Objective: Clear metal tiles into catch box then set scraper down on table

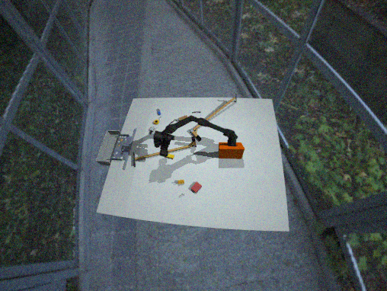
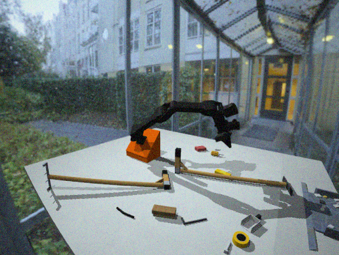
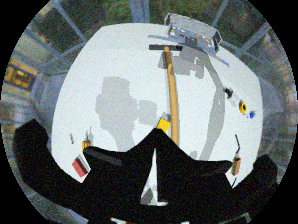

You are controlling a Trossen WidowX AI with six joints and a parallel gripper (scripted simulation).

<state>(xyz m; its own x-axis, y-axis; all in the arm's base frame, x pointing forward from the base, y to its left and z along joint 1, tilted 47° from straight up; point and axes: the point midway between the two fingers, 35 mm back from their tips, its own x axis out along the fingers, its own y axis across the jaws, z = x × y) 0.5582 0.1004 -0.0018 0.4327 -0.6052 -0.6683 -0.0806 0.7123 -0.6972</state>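
The yellow block is 2 cm behind my gripper tip, 1 cm to the right of it and 15 cm below it. Also, from my gripper tip: long scraper 3 cm ahead, 5 cm to the right, 10 cm below; then red block 28 cm behind, 26 cm to the left, 15 cm below; then metal bracket 19 cm ahead, 30 cm to the right, 16 cm below.
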